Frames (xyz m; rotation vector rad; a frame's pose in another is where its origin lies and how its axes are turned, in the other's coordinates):
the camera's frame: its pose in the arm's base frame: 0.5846 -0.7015 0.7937 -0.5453 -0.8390 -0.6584
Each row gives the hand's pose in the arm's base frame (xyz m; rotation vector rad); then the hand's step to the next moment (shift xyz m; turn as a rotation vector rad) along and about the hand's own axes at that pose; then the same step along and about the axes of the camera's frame.
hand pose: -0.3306 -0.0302 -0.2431 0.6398 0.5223 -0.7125
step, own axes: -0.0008 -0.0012 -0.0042 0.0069 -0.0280 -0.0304
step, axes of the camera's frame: -0.0042 0.0006 0.0013 -0.0403 -0.0088 -0.0074
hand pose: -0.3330 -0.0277 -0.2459 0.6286 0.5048 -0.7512
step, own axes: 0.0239 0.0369 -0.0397 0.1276 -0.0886 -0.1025
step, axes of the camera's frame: -0.0187 0.0554 -0.0096 -0.1382 0.0012 -0.1247
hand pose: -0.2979 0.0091 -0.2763 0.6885 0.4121 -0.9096
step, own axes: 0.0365 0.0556 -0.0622 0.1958 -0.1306 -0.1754
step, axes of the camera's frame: -0.0197 0.0849 -0.0263 -0.2237 0.0165 -0.1893
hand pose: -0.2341 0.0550 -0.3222 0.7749 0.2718 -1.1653
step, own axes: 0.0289 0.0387 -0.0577 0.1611 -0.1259 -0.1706
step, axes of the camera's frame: -0.0134 0.0652 -0.0351 -0.2156 0.0198 -0.1551
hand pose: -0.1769 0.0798 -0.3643 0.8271 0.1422 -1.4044
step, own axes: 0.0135 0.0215 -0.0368 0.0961 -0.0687 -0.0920
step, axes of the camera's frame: -0.0051 0.0365 -0.0253 -0.1178 0.0075 -0.0922
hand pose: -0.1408 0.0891 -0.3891 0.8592 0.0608 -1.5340
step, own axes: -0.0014 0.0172 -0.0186 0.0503 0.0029 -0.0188
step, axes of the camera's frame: 0.0054 0.0229 -0.0094 -0.0137 -0.0036 -0.0519
